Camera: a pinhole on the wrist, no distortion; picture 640 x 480 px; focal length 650.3 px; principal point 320.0 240.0 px. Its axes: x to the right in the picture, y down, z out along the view. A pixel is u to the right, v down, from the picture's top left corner.
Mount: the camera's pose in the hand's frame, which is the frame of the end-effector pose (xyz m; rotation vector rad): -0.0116 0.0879 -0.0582 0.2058 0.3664 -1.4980
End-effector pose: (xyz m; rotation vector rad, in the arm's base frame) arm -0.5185 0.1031 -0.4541 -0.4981 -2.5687 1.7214
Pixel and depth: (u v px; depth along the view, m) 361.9 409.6 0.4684
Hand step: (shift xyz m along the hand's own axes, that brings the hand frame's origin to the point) 0.1623 -0.0983 0.3545
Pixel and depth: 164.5 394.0 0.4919
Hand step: 0.1545 0.0307 0.4302
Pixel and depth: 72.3 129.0 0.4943
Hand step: -0.0471 0.0817 0.4762
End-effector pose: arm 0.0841 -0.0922 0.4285 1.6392 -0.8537 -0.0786
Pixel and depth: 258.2 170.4 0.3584
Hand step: -0.0114 -0.0105 0.2902
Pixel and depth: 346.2 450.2 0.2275
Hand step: 0.0868 0.0036 0.1429
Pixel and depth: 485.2 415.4 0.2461
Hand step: 0.0834 -0.0533 0.1416
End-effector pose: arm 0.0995 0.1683 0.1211 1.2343 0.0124 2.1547
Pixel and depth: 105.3 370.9 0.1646
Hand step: 0.0377 0.0823 0.1112
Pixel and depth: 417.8 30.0 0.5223
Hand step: -0.1192 -0.1828 0.4136
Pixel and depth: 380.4 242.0 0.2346
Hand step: 0.0156 -0.0158 0.1516
